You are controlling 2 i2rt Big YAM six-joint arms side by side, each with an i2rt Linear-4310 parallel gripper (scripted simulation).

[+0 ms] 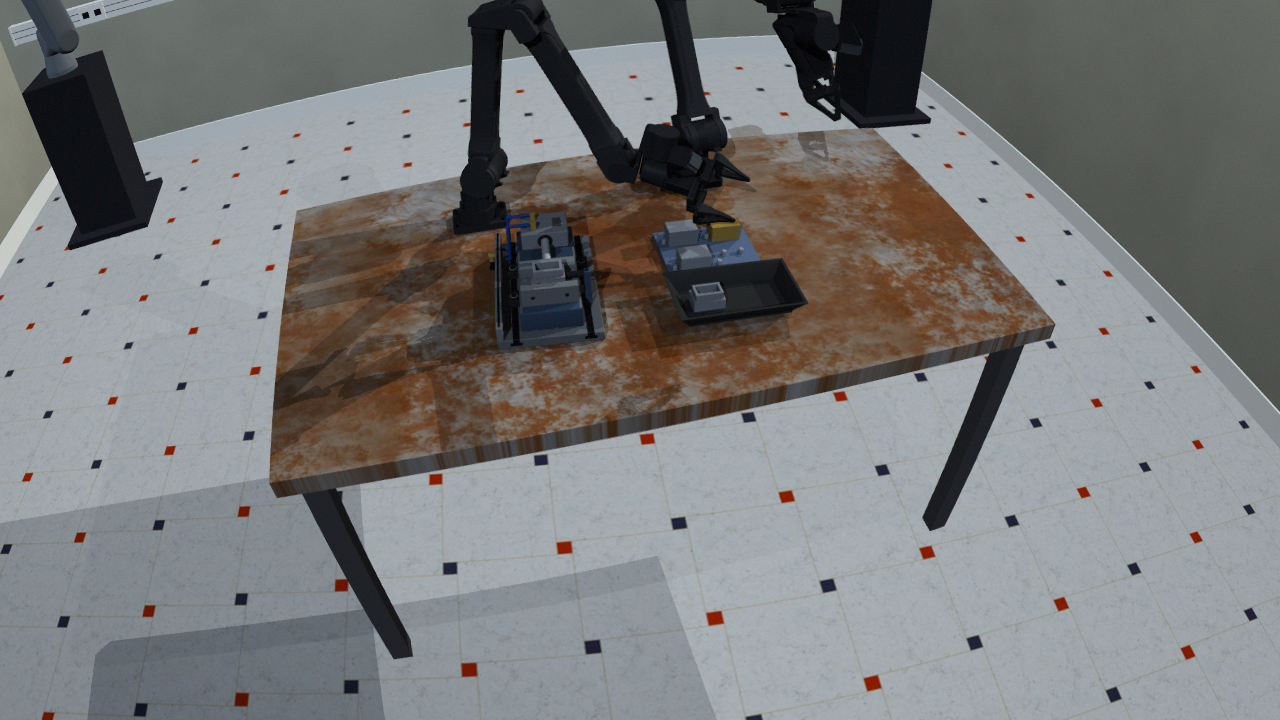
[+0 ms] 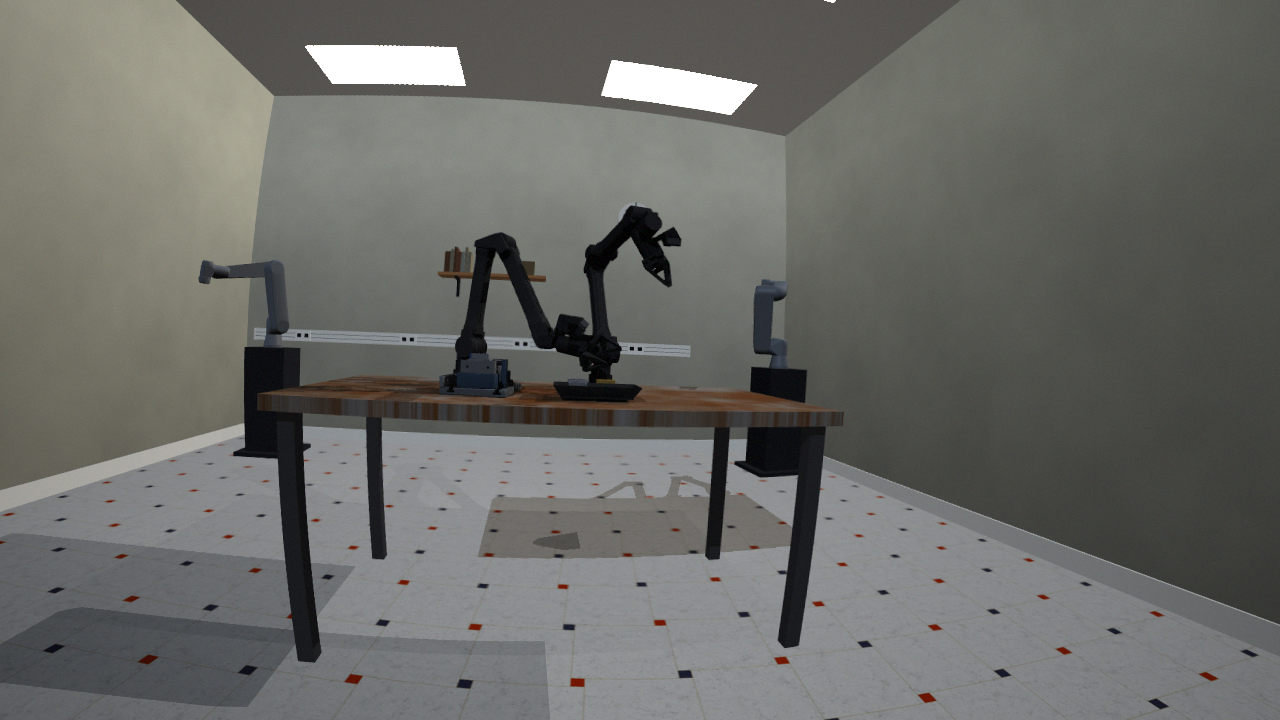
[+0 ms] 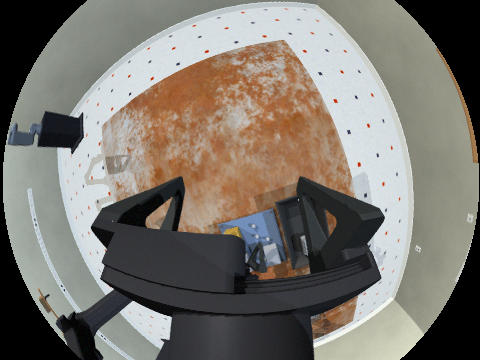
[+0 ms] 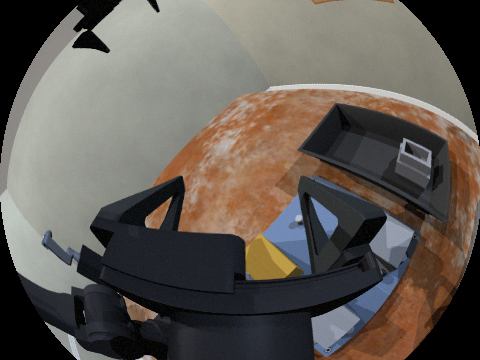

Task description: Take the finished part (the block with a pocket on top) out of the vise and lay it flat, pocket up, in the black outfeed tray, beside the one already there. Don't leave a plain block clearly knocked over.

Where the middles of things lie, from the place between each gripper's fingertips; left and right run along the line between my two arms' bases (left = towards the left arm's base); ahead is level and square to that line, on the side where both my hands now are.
Labels:
My right hand (image 1: 742, 200) is 60 mm to the left of the blue plate (image 1: 732, 246) and 120 mm above it.
Right now the blue plate is 7 cm behind my left hand (image 1: 834, 107), 21 cm to the right of it and 35 cm below it.

